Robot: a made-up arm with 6 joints.
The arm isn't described. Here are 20 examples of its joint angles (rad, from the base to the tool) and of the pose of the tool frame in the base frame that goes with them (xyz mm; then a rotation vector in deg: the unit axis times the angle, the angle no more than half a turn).
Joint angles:
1: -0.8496 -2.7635 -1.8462 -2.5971 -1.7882 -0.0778
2: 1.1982 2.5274 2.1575 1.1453 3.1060 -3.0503
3: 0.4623 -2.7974 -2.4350 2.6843 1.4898 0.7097
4: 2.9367 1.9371 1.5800 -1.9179 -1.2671 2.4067
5: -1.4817 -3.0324 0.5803 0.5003 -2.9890 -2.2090
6: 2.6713 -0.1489 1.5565 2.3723 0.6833 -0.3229
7: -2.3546 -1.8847 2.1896 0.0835 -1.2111 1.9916
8: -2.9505 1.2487 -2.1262 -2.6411 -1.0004 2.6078
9: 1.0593 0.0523 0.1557 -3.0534 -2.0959 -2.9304
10: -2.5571 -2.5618 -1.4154 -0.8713 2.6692 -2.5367
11: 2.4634 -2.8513 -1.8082 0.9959 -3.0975 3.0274
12: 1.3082 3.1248 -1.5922 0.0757 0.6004 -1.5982
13: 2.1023 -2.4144 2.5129 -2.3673 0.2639 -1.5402
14: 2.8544 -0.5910 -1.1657 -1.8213 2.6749 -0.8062
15: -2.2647 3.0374 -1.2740 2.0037 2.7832 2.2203
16: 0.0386 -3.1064 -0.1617 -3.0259 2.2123 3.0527
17: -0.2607 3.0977 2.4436 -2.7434 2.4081 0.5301
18: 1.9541 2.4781 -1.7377 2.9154 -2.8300 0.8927
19: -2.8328 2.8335 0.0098 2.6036 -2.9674 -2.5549
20: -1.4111 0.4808 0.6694 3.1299 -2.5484 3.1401
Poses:
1: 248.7 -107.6 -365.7 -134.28 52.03 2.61
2: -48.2 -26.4 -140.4 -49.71 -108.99 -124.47
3: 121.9 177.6 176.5 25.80 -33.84 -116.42
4: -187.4 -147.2 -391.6 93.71 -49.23 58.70
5: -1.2 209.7 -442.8 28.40 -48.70 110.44
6: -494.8 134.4 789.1 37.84 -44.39 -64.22
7: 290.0 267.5 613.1 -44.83 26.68 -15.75
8: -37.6 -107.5 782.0 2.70 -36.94 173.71
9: 80.6 231.0 951.3 -61.70 123.56 39.60
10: 16.0 45.8 -382.1 12.07 81.21 110.14
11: -141.8 84.0 -204.8 -22.28 92.79 -79.22
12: 120.7 591.8 -284.4 -121.03 16.69 -5.07
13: 126.8 -213.3 510.7 -11.21 7.56 -103.54
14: 515.4 -106.1 477.9 71.10 -90.47 -119.97
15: -150.4 -312.0 -240.7 -86.51 -9.88 -111.23
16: 163.0 20.4 -542.0 0.50 46.09 -8.61
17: -273.6 58.2 -41.4 159.86 -40.34 3.65
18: -200.2 448.1 57.4 140.70 64.62 3.97
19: -172.8 -70.6 -471.7 -28.85 6.20 -95.22
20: 110.4 -504.9 616.0 -99.58 -116.16 -27.85
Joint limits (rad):
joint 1: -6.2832..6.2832
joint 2: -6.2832..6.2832
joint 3: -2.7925..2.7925
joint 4: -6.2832..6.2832
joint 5: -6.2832..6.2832
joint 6: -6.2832..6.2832
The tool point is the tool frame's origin. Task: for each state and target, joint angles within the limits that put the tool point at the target. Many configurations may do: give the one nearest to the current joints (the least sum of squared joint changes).
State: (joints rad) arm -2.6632 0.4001 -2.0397 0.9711 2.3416 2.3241
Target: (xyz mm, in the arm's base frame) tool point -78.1 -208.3 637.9
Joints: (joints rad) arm -2.5588 1.1566 -1.9783 1.0648 2.3931 2.3241
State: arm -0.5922 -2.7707 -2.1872 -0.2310 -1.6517 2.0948
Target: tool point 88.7 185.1 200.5
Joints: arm 0.2884 -2.8974 -2.5916 -0.8047 -1.5840 2.0948
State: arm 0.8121 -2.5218 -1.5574 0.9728 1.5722 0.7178
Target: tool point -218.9 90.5 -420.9
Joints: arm 0.5064 -2.1698 -1.5885 1.1711 1.6837 0.7178
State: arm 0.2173 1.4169 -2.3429 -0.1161 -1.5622 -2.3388
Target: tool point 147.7 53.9 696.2
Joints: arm 0.1182 1.4805 -1.6873 -0.0385 -1.3046 -2.3388
